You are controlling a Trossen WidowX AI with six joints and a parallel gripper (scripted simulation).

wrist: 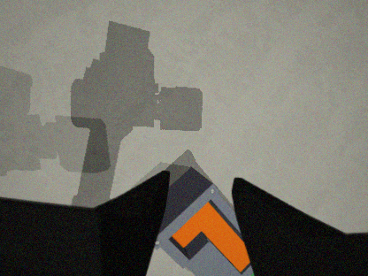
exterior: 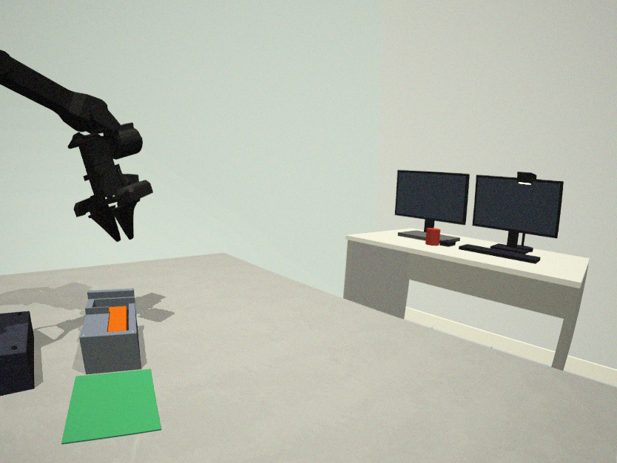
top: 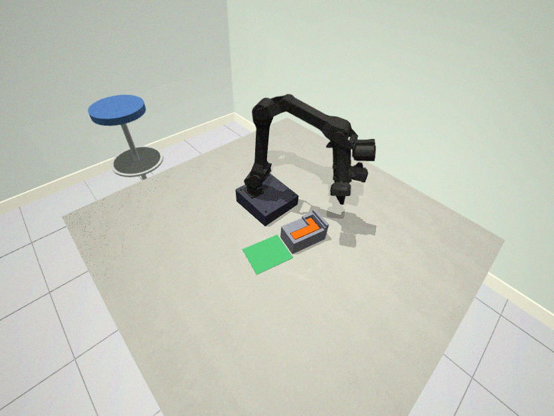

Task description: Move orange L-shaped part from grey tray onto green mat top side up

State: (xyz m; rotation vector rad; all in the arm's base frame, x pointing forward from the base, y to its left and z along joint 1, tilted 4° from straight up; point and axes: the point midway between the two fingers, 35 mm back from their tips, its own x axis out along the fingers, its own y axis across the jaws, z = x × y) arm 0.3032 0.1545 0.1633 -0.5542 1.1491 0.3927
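Now: the orange l-shaped part 50 mm behind my gripper tip, 110 mm to the right of it and 130 mm below it. Round my gripper tip: green mat 70 mm behind, 270 mm to the right, 190 mm below.
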